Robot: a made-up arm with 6 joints.
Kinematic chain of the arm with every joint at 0, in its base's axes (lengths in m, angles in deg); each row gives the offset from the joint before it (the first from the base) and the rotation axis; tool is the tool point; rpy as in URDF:
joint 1: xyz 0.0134 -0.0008 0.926 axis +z
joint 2: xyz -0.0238 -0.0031 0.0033 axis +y
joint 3: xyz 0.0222 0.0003 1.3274 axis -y
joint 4: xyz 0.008 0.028 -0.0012 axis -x
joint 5: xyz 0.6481 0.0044 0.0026 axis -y
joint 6: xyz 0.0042 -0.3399 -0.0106 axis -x
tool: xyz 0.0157 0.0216 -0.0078 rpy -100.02 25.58 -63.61
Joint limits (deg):
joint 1: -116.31..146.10
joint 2: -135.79..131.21
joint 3: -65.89..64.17
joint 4: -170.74..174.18
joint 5: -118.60..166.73
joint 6: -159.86..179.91
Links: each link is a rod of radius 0.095 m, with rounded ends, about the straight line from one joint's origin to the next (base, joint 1, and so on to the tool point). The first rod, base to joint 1, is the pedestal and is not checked.
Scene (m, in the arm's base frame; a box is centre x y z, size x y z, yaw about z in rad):
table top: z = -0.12
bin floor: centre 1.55 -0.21 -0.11 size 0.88 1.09 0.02 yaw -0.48
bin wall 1: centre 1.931 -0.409 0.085 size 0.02 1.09 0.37 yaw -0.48
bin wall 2: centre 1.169 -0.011 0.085 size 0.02 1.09 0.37 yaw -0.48
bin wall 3: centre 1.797 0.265 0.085 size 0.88 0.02 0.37 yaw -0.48
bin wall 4: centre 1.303 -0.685 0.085 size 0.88 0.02 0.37 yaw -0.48
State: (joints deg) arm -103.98 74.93 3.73 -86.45 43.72 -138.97
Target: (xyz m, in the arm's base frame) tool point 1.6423 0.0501 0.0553
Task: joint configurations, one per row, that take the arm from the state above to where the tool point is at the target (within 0.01 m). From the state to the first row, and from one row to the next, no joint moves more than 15 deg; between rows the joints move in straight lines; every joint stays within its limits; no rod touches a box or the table.
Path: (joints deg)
1: -91.99 72.46 10.50 -82.76 43.96 -143.07
2: -80.01 69.99 17.27 -79.07 44.20 -147.18
3: -68.02 67.51 24.04 -75.38 44.43 -151.28
4: -56.03 65.04 30.81 -71.69 44.67 -155.39
5: -44.05 62.57 37.58 -68.00 44.91 -159.49
6: -30.33 74.44 45.62 -82.56 43.28 -153.37
7: -16.61 86.32 53.65 -97.13 41.65 -147.26
8: -2.89 98.19 61.69 -111.69 40.02 -141.14

